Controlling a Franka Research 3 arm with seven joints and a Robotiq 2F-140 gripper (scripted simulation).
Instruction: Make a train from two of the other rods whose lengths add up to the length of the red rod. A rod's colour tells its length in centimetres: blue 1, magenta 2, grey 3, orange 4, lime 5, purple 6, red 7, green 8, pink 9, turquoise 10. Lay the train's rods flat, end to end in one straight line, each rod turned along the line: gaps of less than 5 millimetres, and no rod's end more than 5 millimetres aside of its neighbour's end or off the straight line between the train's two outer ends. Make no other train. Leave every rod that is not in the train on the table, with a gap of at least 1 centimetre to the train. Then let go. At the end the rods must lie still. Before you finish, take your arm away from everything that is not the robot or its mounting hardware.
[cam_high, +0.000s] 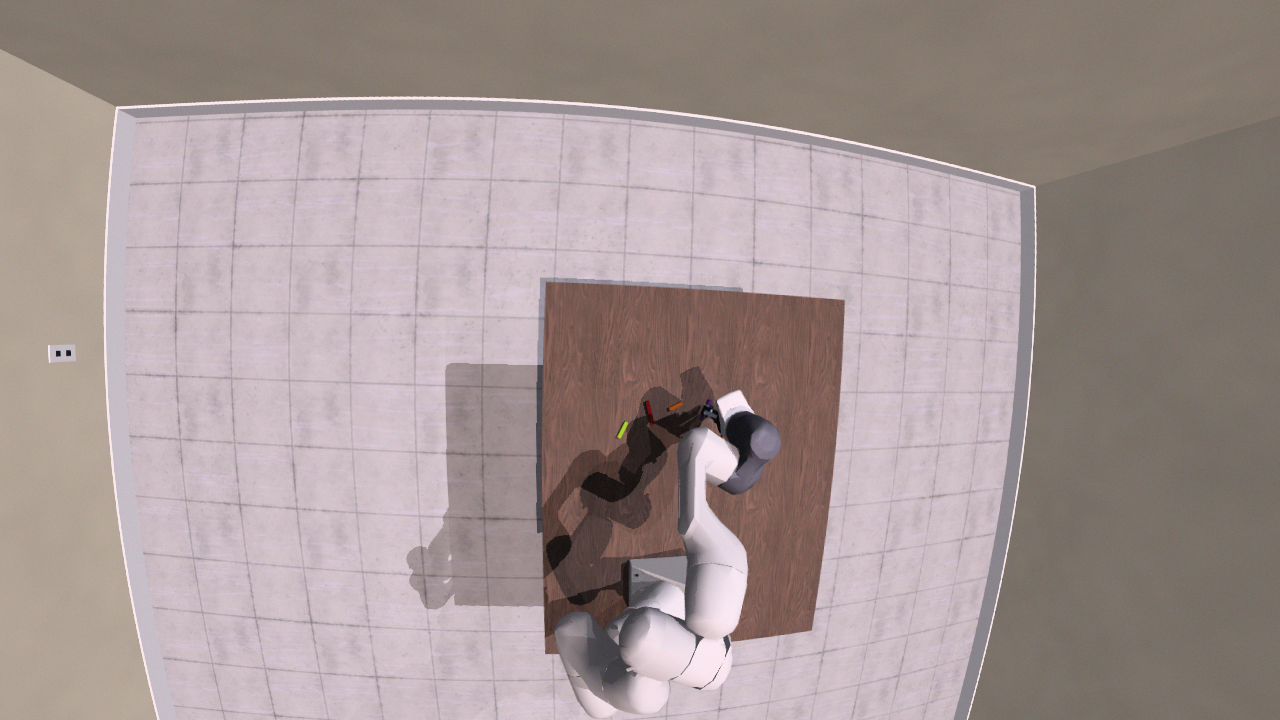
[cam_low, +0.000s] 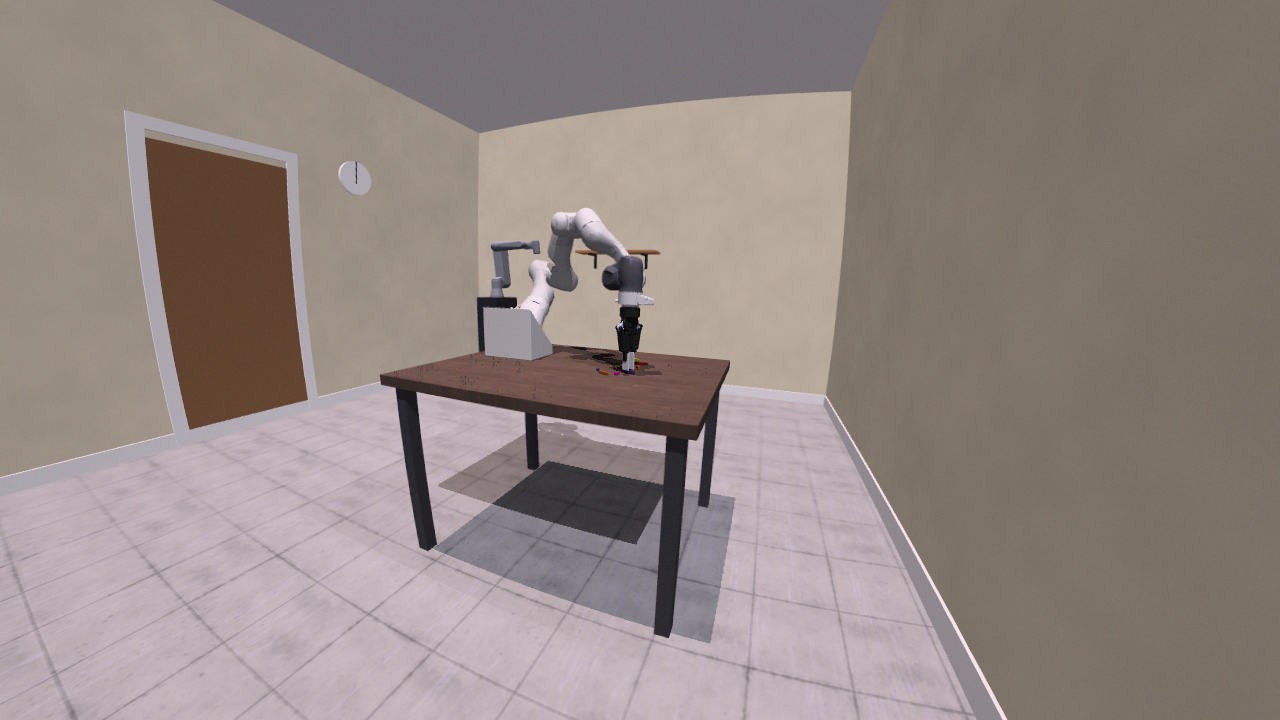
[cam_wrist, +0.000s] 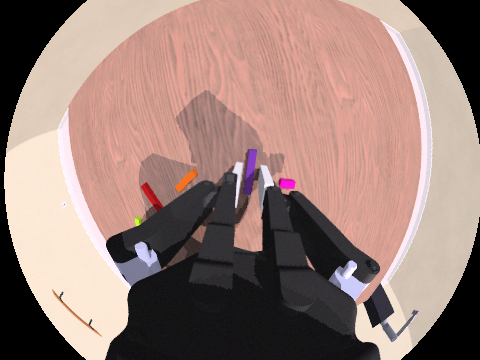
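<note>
Now: the purple rod 40 mm below my hand. Round my hand: small blue rod (110 mm behind, 30 mm to the right, 40 mm below); magenta rod (20 mm behind, 50 mm to the right, 40 mm below); red rod (30 mm behind, 160 mm to the left, 40 mm below).
</note>
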